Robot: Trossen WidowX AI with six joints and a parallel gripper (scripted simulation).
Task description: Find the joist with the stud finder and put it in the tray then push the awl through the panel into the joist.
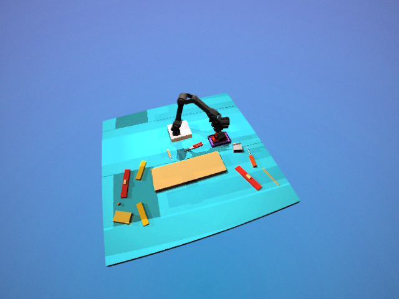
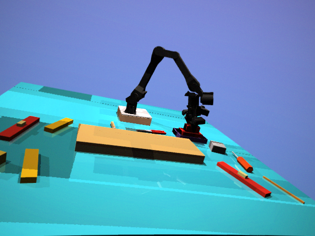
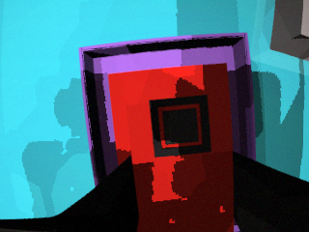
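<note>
My gripper tip is now 1 cm to the left of the purple tray and 3 cm above it. From my gripper tip the other things lie so: grey block: 11 cm ahead, 12 cm to the left, 2 cm below; stud finder: 1 cm to the left, 2 cm above; awl: 12 cm ahead, 42 cm to the right, 3 cm below.
</note>
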